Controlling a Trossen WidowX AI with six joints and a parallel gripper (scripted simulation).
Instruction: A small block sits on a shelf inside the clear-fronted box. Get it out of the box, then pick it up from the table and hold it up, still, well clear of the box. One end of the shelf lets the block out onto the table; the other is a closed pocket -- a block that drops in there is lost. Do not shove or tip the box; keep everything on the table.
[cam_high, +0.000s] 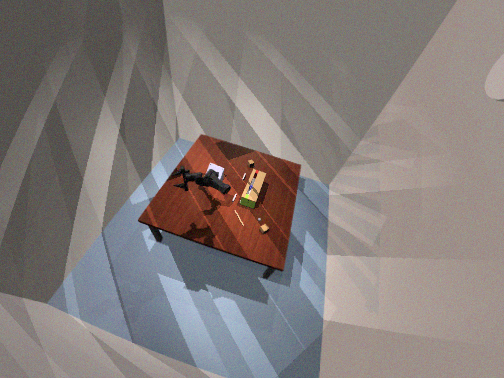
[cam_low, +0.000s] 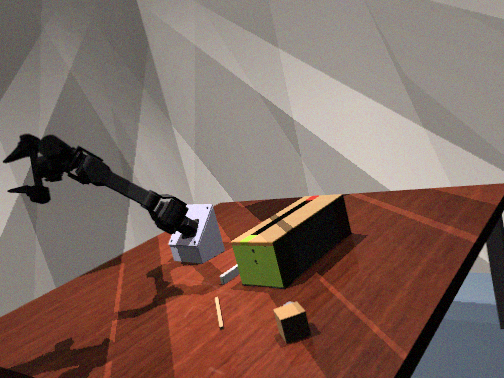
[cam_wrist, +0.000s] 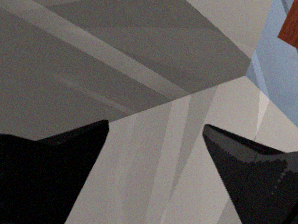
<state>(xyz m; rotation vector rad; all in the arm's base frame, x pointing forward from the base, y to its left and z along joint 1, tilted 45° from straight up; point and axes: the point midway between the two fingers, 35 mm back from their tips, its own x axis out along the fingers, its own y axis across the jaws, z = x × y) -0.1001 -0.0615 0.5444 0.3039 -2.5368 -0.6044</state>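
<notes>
Right now the box is 54 cm ahead of my gripper tip, 45 cm to the left of it and 37 cm below it. The rest, counted from my gripper tip: thin stick 53 cm ahead, 43 cm below, 11 cm to the left; then blue block 55 cm ahead, 42 cm to the left, 35 cm below.
</notes>
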